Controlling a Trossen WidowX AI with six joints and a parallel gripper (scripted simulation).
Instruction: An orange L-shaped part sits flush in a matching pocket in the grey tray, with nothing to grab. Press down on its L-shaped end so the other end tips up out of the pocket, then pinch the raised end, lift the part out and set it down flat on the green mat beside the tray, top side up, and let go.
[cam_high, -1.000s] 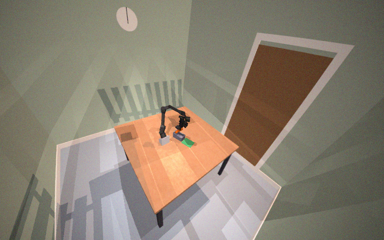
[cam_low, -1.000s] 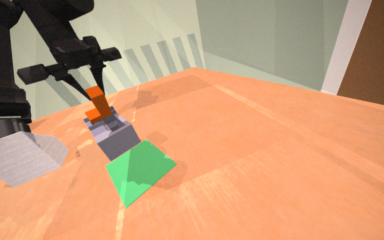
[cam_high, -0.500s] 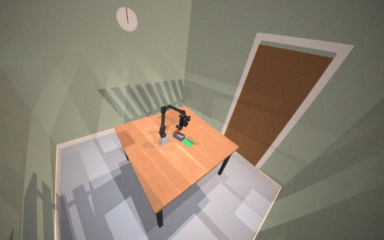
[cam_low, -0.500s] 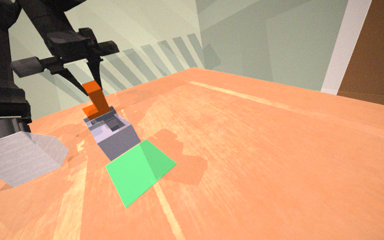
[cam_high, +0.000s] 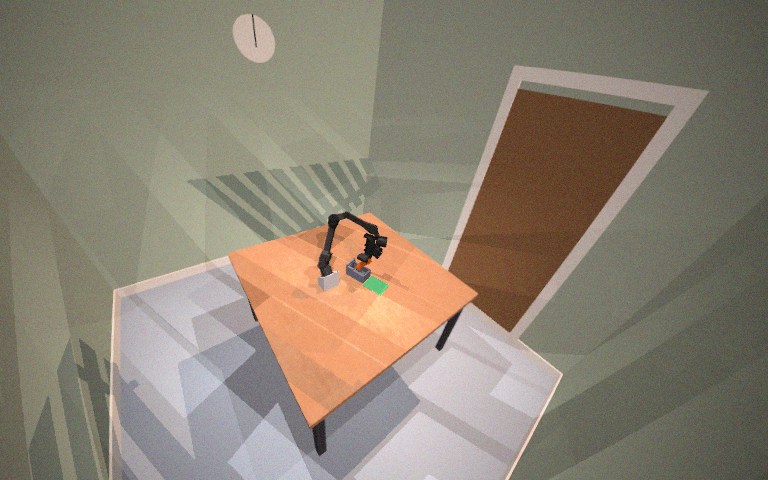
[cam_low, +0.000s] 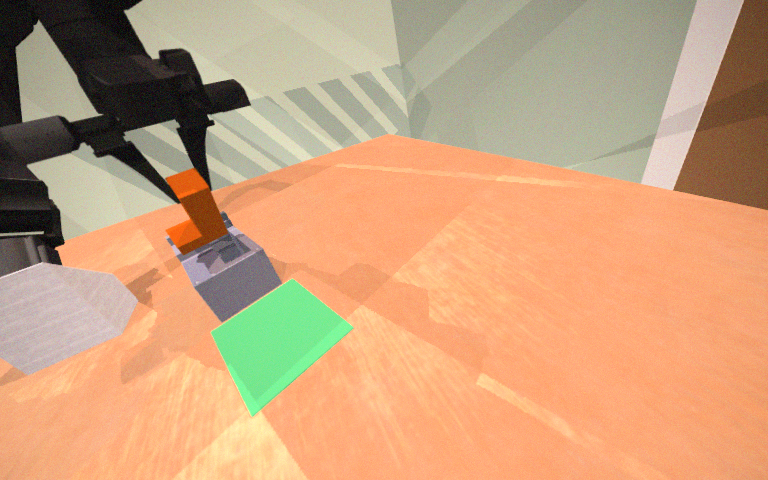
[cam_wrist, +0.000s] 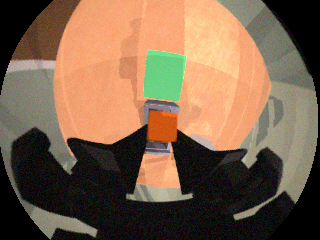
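Right now the green mat is 1 cm ahead of my gripper tip, 9 cm to the right of it and 17 cm below it. Round my gripper tip: orange L-shaped part 2 cm behind, 3 cm to the left, 3 cm below.
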